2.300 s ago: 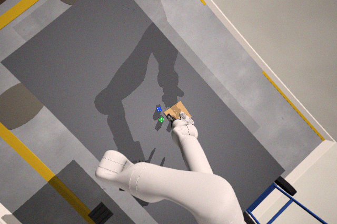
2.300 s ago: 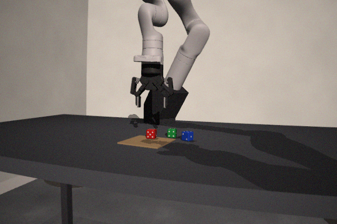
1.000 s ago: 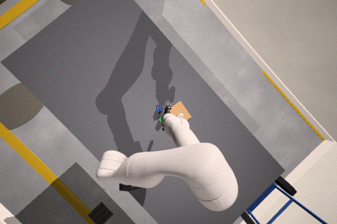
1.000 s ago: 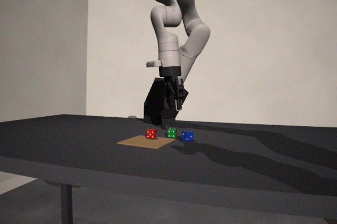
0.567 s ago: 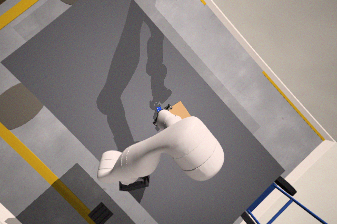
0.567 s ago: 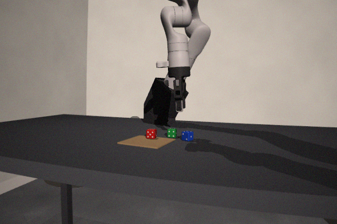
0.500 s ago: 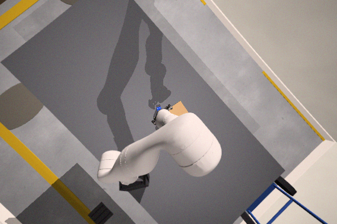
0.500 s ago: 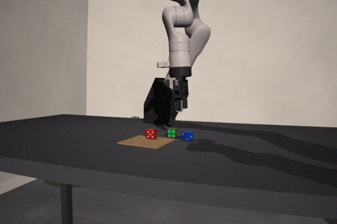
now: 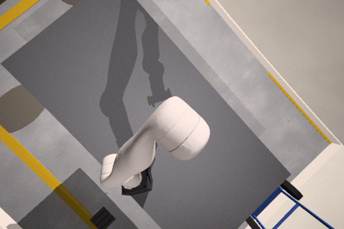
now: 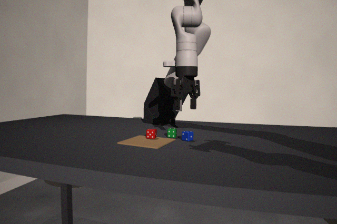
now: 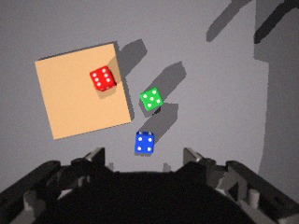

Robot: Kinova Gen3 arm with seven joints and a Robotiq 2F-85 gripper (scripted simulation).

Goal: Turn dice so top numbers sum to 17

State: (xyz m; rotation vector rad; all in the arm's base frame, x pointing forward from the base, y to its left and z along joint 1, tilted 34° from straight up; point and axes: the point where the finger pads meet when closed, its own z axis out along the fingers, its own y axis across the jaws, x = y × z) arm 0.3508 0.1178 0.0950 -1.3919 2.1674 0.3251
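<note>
Now: the blue die 1 cm to the left of my hand and 9 cm below it. From my hand the other things lie so: red die 3 cm ahead, 11 cm to the right, 9 cm below; then green die 3 cm behind, 6 cm to the right, 9 cm below; then tan mat 7 cm ahead, 11 cm to the right, 11 cm below.
</note>
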